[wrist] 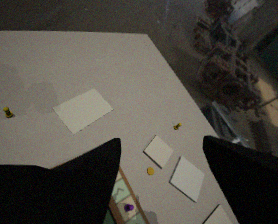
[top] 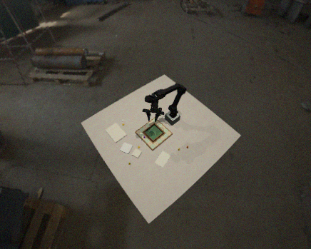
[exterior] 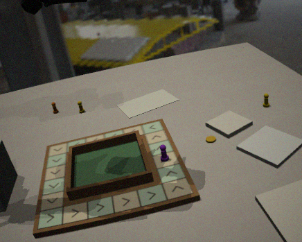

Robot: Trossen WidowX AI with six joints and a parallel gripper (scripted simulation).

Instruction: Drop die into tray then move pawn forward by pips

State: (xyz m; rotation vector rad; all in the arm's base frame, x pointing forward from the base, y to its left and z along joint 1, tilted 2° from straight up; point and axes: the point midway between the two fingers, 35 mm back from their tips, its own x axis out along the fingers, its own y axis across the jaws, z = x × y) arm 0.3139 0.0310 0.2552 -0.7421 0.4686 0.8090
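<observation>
My gripper tip is 330 mm above the die, 270 mm to the left of it and 180 mm past it. From my gripper tip the other things lie so: dice tray: 330 mm below, 60 mm behind, 50 mm to the right; white card: 340 mm below, 220 mm to the left, 70 mm ahead; purple pawn: 310 mm below, 70 mm to the right, 60 mm ahead.
</observation>
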